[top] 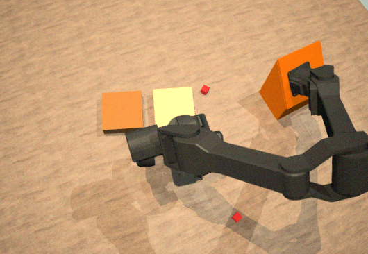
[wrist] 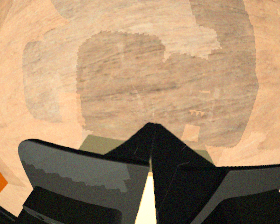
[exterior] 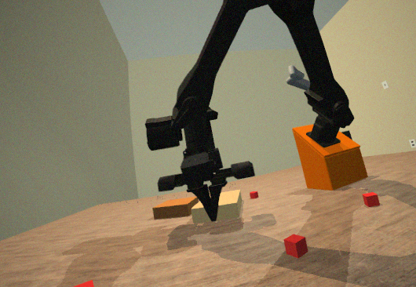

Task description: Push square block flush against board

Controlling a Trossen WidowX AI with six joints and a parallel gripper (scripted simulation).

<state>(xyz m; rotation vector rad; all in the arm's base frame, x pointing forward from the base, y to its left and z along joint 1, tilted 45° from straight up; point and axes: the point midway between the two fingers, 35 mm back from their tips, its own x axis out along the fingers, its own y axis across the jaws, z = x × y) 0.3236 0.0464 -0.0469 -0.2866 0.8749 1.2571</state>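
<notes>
Now: the board 40 mm behind my gripper tip, 90 mm to the right of it and 10 mm above it. Also, from my gripper tip: square block 60 mm ahead, 170 mm to the right, 10 mm above.
</notes>
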